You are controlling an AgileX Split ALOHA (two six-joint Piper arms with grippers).
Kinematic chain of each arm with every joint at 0, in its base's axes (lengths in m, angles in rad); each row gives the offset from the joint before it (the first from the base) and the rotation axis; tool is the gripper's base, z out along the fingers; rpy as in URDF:
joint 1: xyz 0 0 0.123 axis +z
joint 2: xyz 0 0 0 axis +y
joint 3: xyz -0.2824 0 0.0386 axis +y
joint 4: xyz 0.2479 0 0.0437 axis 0.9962 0 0.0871
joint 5: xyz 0 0 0 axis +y
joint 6: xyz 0.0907 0 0.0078 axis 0.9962 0 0.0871
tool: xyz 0 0 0 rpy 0 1.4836 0
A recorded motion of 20 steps. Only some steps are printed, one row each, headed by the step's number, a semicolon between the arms.
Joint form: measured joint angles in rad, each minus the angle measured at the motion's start. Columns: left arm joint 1, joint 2, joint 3, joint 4, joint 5, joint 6; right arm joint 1, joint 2, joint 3, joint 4, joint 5, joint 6.
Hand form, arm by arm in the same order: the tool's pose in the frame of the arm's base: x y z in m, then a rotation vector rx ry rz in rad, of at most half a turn. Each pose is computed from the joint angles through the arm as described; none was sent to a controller.
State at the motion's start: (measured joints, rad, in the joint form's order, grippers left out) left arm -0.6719 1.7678 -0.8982 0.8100 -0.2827 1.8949; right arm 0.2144 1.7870 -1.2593 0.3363 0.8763 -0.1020
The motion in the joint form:
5: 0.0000 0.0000 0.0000 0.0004 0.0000 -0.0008; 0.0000 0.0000 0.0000 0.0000 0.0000 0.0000
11: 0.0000 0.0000 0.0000 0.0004 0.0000 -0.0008; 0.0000 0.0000 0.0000 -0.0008 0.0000 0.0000
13: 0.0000 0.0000 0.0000 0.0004 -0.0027 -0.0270; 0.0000 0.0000 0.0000 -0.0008 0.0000 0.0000
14: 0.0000 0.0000 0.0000 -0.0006 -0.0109 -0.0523; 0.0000 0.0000 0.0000 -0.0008 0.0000 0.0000
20: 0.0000 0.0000 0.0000 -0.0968 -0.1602 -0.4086; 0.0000 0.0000 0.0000 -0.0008 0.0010 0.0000
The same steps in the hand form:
5: 0.2709 -0.2389 0.1819 2.2682 -0.3709 0.9162; 0.3458 0.0989 0.2189 -0.1910 2.8688 0.4330
11: 0.2709 -0.2389 0.1819 2.2682 -0.3709 0.9162; 0.3458 0.0989 0.2189 -0.1916 2.8688 0.4321
13: 0.2709 -0.2391 0.1820 2.2651 -0.3410 0.9028; 0.3458 0.0989 0.2189 -0.1916 2.8688 0.4321
14: 0.2707 -0.2396 0.1825 2.2559 -0.3124 0.8894; 0.3458 0.0989 0.2189 -0.1916 2.8688 0.4321
20: 0.2703 -0.2475 0.1940 2.0477 0.1420 0.6593; 0.3457 0.0989 0.2188 -0.1919 2.8698 0.4322

